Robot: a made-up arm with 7 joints.
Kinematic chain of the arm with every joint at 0, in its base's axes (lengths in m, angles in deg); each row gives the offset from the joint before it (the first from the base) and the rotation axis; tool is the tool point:
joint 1: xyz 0 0.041 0 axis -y
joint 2: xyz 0 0.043 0 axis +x
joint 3: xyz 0 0 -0.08 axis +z
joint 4: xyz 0 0 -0.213 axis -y
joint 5: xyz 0 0 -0.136 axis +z
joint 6: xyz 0 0 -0.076 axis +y
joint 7: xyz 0 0 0 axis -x
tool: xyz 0 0 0
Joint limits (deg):
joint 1: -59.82..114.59
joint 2: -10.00..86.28
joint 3: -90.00..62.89
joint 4: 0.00..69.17
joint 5: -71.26..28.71
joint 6: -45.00..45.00
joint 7: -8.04..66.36
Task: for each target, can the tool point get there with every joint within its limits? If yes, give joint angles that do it. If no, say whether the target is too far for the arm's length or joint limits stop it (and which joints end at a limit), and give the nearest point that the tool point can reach.
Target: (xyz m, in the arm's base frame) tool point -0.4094 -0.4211 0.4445
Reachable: no: too far | nearest point -0.2839 -0.1751 -0.1651 | short by 0.669 m
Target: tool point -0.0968 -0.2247 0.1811
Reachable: no: joint limits stop it (at a limit: joint 1, joint 2, joint 4) | nearest point 0.2580 -0.1421 0.2393 | short by 0.369 m
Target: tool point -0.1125 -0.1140 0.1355
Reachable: no: joint limits stop it (at a limit: joint 1, joint 2, joint 3, joint 4) | nearest point -0.2839 -0.1751 -0.1651 | short by 0.351 m
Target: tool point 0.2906 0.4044 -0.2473
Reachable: yes | joints 39.46 38.66 13.07 18.99 -45.63 -35.44 0.87
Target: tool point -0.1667 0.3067 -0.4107
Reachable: yes | joints -28.61 19.71 50.54 21.93 9.14 -18.81 51.27
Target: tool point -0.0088 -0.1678 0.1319
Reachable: no: joint limits stop it (at a limit: joint 1, joint 2, joint 4) | nearest point 0.2643 -0.1534 0.2208 | short by 0.288 m
